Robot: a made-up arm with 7 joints.
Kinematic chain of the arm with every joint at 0, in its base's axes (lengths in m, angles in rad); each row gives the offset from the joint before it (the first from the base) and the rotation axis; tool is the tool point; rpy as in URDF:
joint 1: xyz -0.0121 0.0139 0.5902 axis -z
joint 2: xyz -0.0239 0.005 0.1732 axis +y
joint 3: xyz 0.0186 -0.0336 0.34 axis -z
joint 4: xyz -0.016 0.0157 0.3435 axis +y
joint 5: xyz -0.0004 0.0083 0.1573 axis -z
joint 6: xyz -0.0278 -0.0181 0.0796 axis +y
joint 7: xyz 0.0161 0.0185 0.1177 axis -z
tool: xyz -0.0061 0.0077 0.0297 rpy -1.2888 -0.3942 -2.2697
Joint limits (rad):
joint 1: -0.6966..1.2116
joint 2: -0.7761..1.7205
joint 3: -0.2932..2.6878
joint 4: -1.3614..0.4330
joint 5: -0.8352..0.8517
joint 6: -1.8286..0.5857
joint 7: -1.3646..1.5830
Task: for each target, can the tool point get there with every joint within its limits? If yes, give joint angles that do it. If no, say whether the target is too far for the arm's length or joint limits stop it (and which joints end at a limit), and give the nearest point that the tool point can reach.
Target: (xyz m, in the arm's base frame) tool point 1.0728 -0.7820 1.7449
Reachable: no: too far | nearest point 0.6726 -0.4884 1.3892 | short by 0.611 m
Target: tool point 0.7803 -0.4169 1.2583
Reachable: yes | joints 0.3813 1.0025 1.4364 0.1921 -0.4303 0.3264 0.9619
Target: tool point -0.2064 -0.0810 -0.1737
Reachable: no: joint limits stop it (at a limit: joint 1, joint 2, joint 3, joint 4, joint 7) | nearest point 0.1763 -0.4872 0.2998 | short by 0.732 m
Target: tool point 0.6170 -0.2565 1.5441
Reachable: yes | joints 0.4325 0.7562 0.4186 0.2284 -0.0580 -0.7722 0.4379
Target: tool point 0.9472 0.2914 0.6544
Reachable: yes | joints -0.1662 1.5323 2.3810 -0.1912 -0.4220 -0.7415 0.4509
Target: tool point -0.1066 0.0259 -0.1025
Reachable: no: joint limits stop it (at a limit: joint 1, joint 2, joint 3, joint 4, joint 7) | nearest point 0.1940 -0.4627 0.3110 | short by 0.707 m
